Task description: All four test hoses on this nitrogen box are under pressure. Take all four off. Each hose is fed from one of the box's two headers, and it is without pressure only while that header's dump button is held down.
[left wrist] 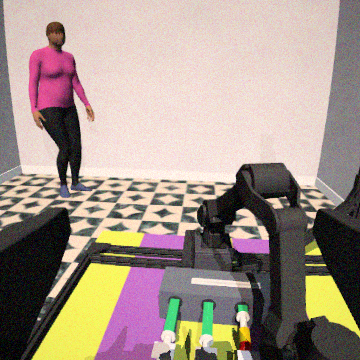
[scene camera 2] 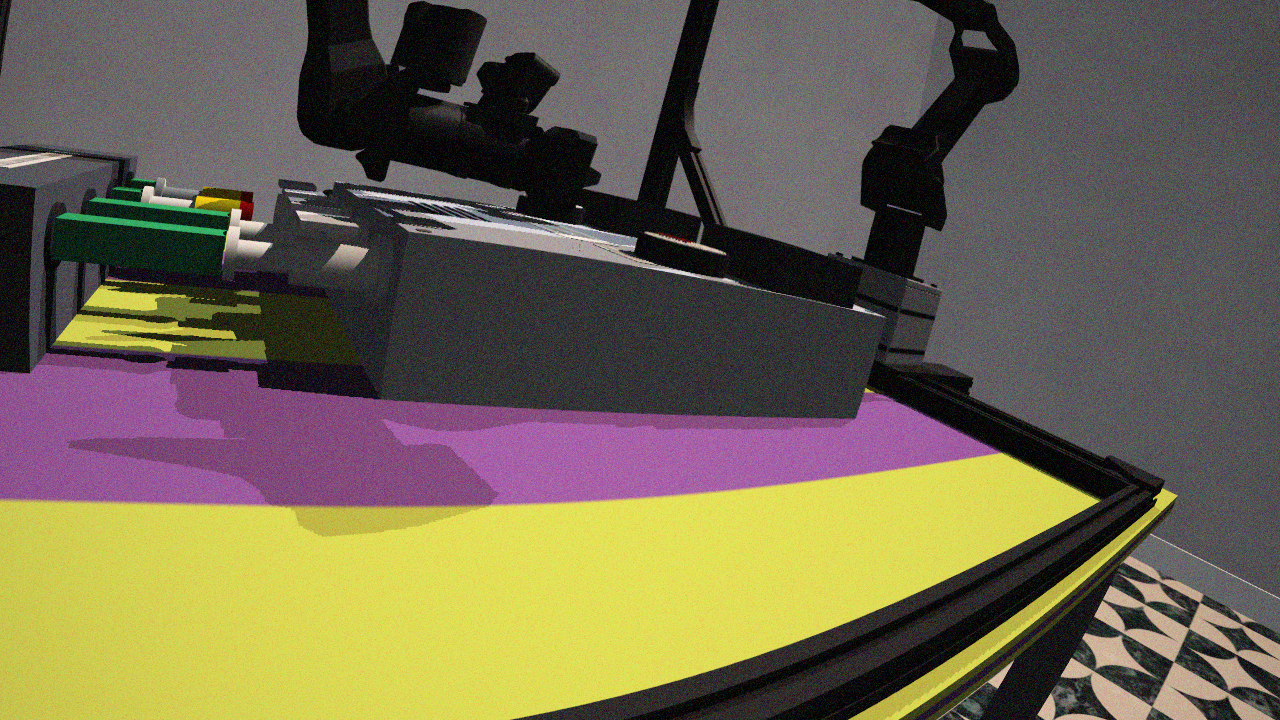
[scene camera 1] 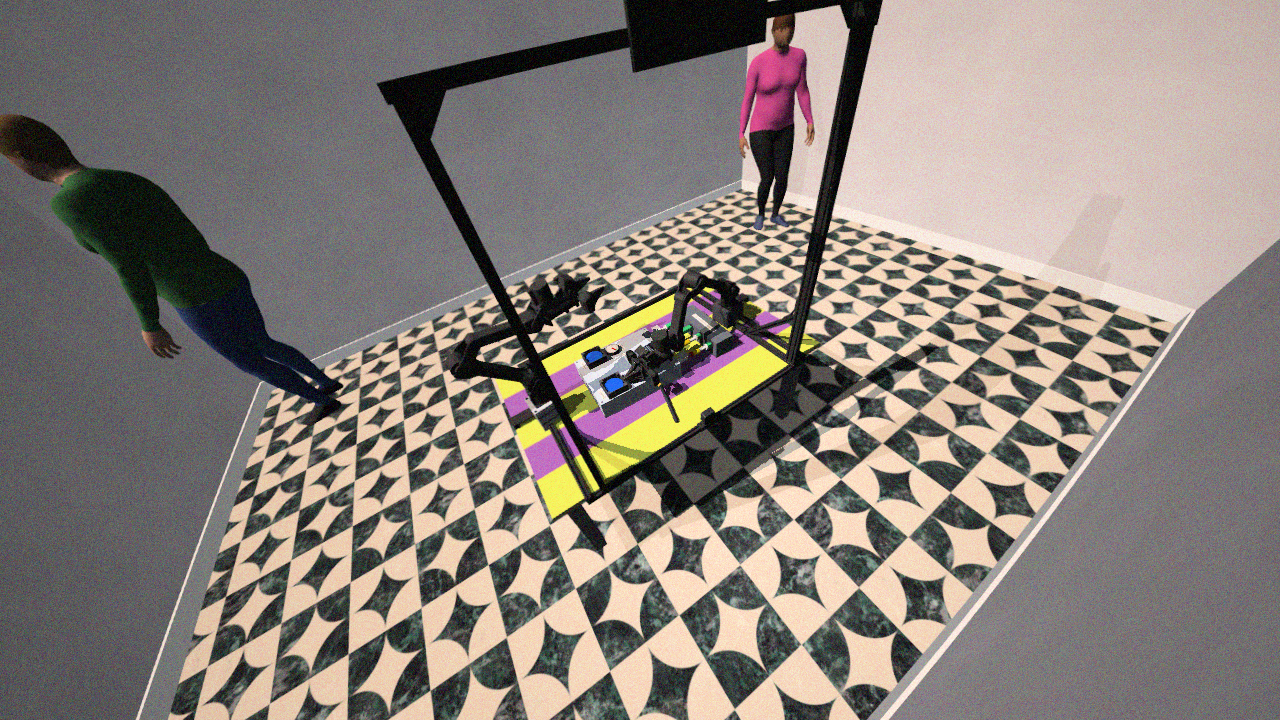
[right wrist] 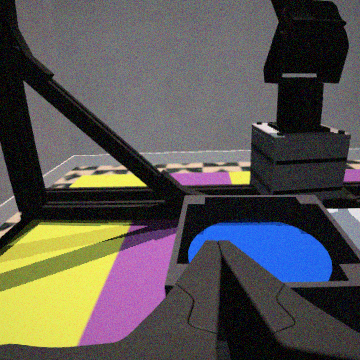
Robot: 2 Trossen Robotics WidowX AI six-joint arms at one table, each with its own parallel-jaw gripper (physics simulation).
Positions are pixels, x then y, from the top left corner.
Labels:
my left gripper: open, holds nothing
my right gripper: shut, touches a grey nitrogen box [scene camera 1: 614,364]

